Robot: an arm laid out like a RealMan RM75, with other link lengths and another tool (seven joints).
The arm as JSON. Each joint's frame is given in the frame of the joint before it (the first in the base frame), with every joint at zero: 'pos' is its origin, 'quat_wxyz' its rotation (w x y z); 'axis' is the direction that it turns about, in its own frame. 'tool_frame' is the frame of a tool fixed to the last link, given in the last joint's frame.
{
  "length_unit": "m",
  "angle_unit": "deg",
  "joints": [
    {
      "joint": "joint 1",
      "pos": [
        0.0,
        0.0,
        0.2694
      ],
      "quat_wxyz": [
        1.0,
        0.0,
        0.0,
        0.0
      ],
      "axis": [
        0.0,
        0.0,
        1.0
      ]
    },
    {
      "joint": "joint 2",
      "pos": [
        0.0,
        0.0,
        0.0
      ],
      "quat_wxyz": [
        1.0,
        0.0,
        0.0,
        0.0
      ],
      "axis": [
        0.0,
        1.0,
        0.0
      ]
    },
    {
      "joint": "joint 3",
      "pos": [
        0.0,
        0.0,
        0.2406
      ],
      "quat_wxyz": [
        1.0,
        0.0,
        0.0,
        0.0
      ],
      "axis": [
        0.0,
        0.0,
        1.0
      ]
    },
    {
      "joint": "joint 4",
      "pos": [
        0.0,
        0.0,
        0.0
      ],
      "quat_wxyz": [
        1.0,
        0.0,
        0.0,
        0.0
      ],
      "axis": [
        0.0,
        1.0,
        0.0
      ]
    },
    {
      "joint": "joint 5",
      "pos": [
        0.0,
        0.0,
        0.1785
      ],
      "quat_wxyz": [
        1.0,
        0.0,
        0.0,
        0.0
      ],
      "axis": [
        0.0,
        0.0,
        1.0
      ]
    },
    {
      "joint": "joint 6",
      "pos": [
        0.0,
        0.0,
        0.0
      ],
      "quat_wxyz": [
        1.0,
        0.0,
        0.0,
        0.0
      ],
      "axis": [
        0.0,
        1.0,
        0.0
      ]
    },
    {
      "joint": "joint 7",
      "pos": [
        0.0,
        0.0,
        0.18
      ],
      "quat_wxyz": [
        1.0,
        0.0,
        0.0,
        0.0
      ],
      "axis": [
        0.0,
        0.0,
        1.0
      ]
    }
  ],
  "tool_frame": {
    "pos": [
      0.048,
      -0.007,
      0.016
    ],
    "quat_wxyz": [
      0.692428,
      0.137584,
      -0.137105,
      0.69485
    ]
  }
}
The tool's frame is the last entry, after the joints.
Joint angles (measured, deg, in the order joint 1, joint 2, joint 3, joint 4, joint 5, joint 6, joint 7), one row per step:
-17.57 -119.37 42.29 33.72 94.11 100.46 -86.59
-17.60 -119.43 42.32 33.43 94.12 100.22 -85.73
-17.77 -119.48 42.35 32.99 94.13 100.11 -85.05
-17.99 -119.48 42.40 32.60 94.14 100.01 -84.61
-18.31 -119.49 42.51 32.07 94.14 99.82 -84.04
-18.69 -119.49 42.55 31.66 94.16 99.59 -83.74
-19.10 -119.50 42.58 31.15 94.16 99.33 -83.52
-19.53 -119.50 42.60 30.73 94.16 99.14 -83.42
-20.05 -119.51 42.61 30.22 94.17 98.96 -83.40
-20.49 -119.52 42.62 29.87 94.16 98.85 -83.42
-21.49 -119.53 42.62 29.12 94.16 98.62 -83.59
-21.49 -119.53 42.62 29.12 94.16 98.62 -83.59
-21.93 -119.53 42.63 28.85 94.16 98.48 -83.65
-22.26 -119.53 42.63 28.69 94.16 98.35 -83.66
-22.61 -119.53 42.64 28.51 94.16 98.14 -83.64
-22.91 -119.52 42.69 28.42 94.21 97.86 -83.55
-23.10 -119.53 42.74 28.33 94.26 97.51 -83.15
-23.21 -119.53 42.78 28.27 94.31 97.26 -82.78
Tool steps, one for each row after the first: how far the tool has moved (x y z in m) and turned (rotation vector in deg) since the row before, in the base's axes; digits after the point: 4 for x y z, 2 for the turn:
0.0000 -0.0002 -0.0010 0.44 0.29 -0.23
0.0006 0.0000 -0.0012 0.19 0.06 -0.27
0.0007 0.0003 -0.0010 0.06 0.03 -0.21
0.0010 0.0006 -0.0015 0.05 0.06 -0.27
0.0011 0.0012 -0.0011 0.00 0.04 -0.17
0.0011 0.0014 -0.0014 -0.07 -0.06 -0.06
0.0013 0.0014 -0.0011 -0.12 -0.09 -0.11
0.0017 0.0016 -0.0013 -0.23 -0.19 -0.10
0.0016 0.0014 -0.0009 -0.18 -0.16 -0.14
0.0037 0.0032 -0.0019 -0.46 -0.38 -0.28
0.0000 0.0000 0.0000 0.00 0.00 0.00
0.0016 0.0015 -0.0007 -0.16 -0.10 -0.14
0.0013 0.0012 -0.0004 -0.05 -0.02 -0.13
0.0012 0.0014 -0.0006 -0.03 0.03 -0.10
0.0009 0.0013 -0.0007 0.03 0.20 -0.12
0.0004 0.0010 -0.0007 0.26 0.35 -0.15
0.0002 0.0005 -0.0005 0.23 0.31 -0.15

